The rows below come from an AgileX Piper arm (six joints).
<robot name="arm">
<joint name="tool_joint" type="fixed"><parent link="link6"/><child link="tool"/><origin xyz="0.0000 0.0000 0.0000" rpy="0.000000 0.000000 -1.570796"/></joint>
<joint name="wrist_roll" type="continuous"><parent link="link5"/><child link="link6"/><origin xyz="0.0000 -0.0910 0.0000" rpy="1.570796 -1.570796 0.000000"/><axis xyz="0 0 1"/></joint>
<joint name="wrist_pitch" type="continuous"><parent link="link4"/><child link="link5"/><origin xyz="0.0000 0.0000 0.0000" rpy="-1.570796 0.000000 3.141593"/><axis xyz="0 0 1"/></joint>
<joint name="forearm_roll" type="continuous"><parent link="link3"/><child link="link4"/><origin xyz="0.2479 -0.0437 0.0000" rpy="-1.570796 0.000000 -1.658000"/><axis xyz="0 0 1"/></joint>
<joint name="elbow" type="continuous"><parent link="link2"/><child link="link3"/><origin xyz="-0.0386 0.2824 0.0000" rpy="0.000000 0.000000 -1.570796"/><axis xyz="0 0 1"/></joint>
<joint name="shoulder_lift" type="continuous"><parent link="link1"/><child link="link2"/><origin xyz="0.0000 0.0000 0.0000" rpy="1.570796 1.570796 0.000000"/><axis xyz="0 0 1"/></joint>
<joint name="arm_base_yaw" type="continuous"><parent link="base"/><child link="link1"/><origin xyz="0.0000 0.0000 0.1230" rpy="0.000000 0.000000 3.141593"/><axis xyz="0 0 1"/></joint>
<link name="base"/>
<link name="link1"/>
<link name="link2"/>
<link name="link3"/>
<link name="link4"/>
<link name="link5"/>
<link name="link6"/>
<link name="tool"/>
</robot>
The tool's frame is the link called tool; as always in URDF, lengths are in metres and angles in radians. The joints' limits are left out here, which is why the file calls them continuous.
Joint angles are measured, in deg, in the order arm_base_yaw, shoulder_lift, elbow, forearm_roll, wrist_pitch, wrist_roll. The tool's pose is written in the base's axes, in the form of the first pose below.
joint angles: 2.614, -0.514, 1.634, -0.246, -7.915, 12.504
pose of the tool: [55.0, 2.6, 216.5, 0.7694, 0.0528, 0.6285, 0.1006]
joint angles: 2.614, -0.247, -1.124, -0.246, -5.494, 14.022
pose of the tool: [53.2, 2.5, 228.7, 0.7684, 0.0611, 0.6273, 0.1108]
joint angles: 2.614, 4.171, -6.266, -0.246, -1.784, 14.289
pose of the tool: [57.1, 2.6, 248.8, 0.7517, 0.0647, 0.6470, 0.1101]
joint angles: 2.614, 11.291, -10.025, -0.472, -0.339, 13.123
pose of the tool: [70.1, 3.2, 260.8, 0.7253, 0.0596, 0.6789, 0.0972]
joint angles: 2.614, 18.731, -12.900, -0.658, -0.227, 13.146
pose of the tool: [86.9, 4.0, 267.6, 0.6972, 0.0612, 0.7082, 0.0924]
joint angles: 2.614, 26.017, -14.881, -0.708, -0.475, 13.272
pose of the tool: [105.3, 4.8, 267.6, 0.6654, 0.0642, 0.7384, 0.0887]
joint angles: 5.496, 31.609, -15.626, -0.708, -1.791, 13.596
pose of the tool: [119.4, 11.5, 263.1, 0.6398, 0.0490, 0.7599, 0.1037]
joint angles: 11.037, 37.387, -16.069, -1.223, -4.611, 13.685
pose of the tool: [132.5, 26.0, 257.3, 0.6179, 0.0091, 0.7755, 0.1292]
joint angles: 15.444, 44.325, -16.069, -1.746, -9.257, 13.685
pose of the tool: [146.7, 41.0, 247.0, 0.5976, -0.0255, 0.7876, 0.1477]
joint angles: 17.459, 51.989, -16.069, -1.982, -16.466, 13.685
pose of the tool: [162.9, 52.2, 236.5, 0.5916, -0.0421, 0.7894, 0.1583]
